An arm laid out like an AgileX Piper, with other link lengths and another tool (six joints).
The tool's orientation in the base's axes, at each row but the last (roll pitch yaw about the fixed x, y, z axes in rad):
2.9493 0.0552 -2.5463
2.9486 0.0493 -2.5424
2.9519 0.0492 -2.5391
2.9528 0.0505 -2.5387
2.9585 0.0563 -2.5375
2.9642 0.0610 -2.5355
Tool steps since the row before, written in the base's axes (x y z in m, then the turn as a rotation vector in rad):
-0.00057 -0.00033 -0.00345 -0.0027 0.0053 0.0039
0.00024 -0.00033 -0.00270 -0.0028 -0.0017 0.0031
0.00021 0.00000 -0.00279 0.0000 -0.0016 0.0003
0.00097 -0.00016 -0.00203 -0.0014 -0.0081 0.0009
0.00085 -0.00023 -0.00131 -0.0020 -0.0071 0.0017
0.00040 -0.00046 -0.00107 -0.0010 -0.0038 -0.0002
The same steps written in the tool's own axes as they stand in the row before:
0.00085 -0.00061 0.00335 -0.0010 0.0065 -0.0027
0.00012 -0.00092 0.00257 0.0031 0.0008 -0.0032
-0.00004 -0.00064 0.00272 0.0009 -0.0012 -0.0006
-0.00060 -0.00106 0.00190 0.0057 -0.0056 -0.0023
-0.00049 -0.00090 0.00120 0.0056 -0.0043 -0.0028
0.00000 -0.00079 0.00095 0.0030 -0.0025 -0.0004

